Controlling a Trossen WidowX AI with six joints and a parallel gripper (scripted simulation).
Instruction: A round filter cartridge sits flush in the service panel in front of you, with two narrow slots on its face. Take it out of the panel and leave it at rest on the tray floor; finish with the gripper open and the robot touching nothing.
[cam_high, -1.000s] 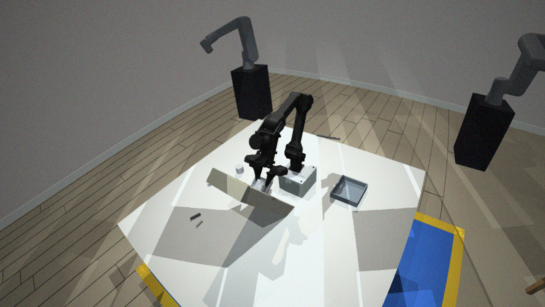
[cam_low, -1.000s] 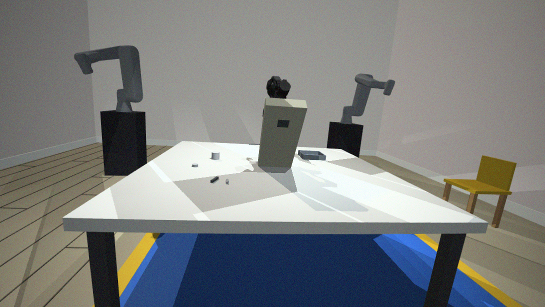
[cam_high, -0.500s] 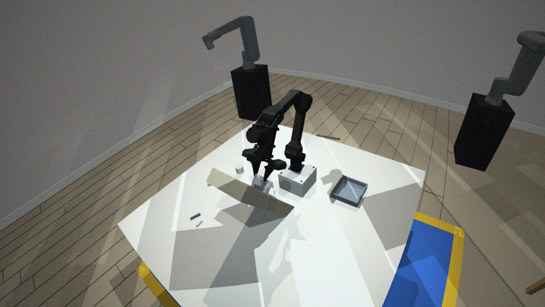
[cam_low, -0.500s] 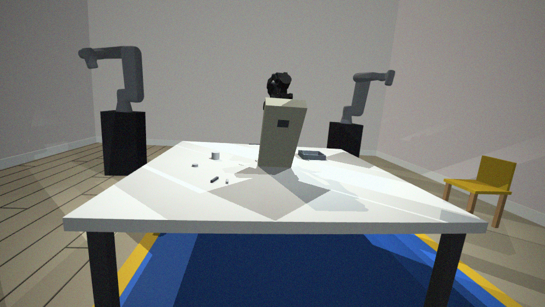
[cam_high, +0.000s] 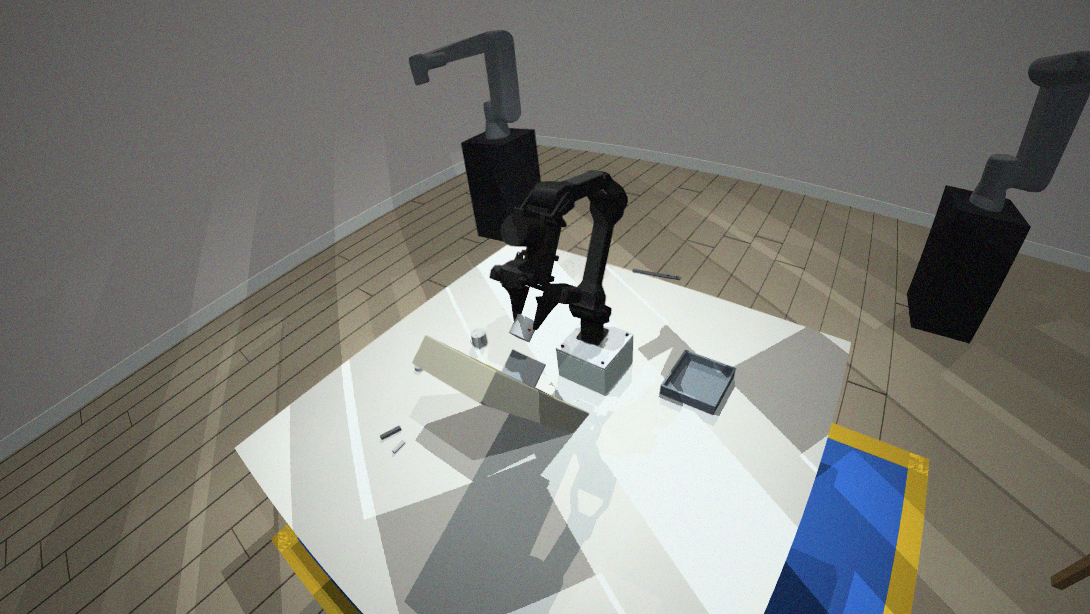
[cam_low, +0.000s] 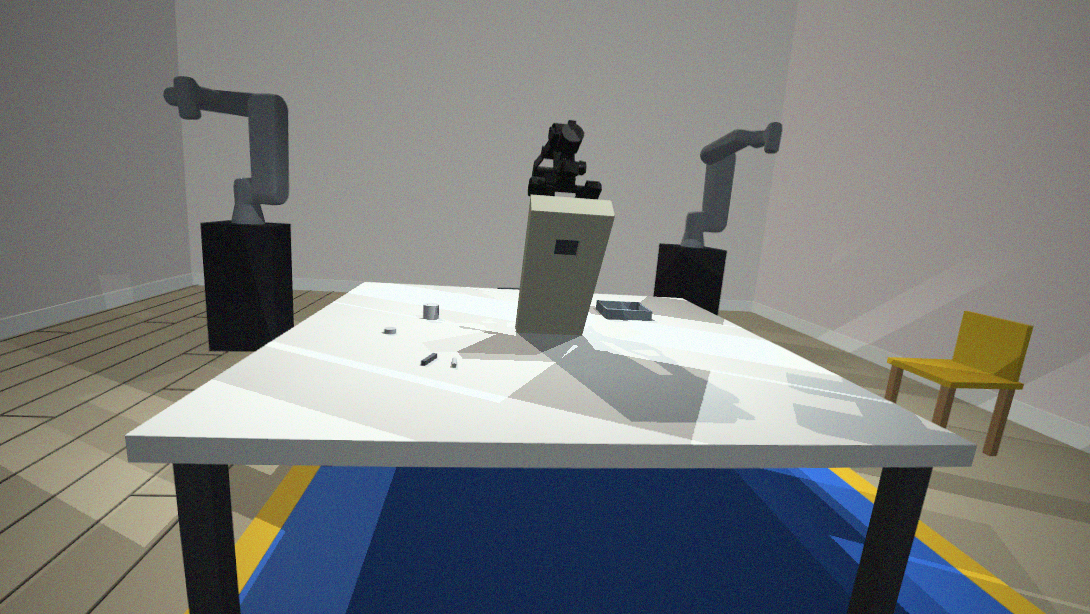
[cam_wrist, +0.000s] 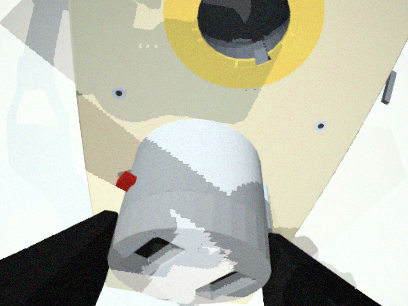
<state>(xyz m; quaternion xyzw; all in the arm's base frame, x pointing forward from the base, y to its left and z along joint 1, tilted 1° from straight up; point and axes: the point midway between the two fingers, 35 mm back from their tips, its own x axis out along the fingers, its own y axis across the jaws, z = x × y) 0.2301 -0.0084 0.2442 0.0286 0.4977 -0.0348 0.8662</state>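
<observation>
My gripper tip is 30 cm to the right of the dark grey tray, 30 cm above it and 29 cm past it. The rest, counted from my gripper tip: disc (43 cm to the right, 31 cm below, 1 cm behind); round filter cartridge (right at my gripper tip).
</observation>
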